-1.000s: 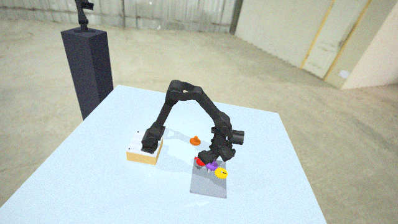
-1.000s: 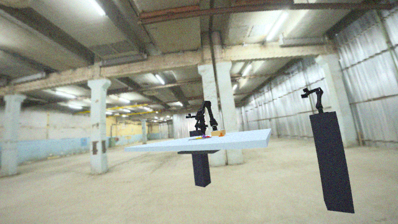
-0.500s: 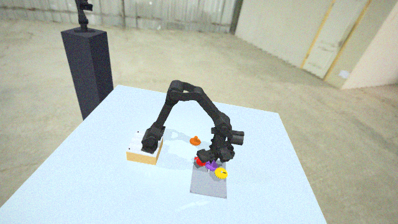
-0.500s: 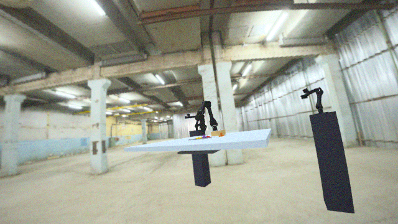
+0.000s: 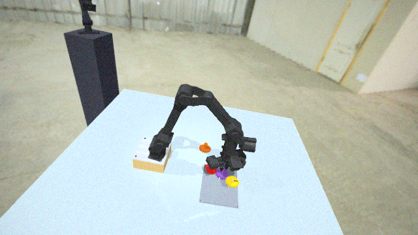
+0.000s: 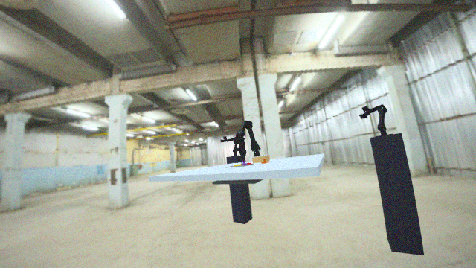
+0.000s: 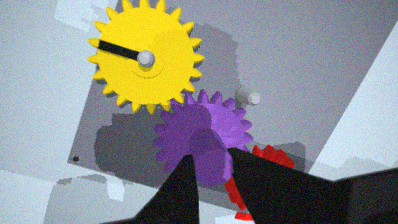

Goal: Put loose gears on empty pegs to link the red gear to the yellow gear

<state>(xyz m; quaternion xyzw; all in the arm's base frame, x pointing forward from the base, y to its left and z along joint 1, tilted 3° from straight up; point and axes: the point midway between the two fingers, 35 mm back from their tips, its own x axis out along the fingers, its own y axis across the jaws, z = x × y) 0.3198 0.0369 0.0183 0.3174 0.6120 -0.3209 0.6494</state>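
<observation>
Right now my gripper tip is 1 cm above the purple gear. Round my gripper tip: orange gear: 15 cm to the left, 12 cm behind, 2 cm below; yellow gear: 5 cm ahead, 3 cm to the right, 2 cm below; red gear: 6 cm behind, 2 cm below, 1 cm to the left.
</observation>
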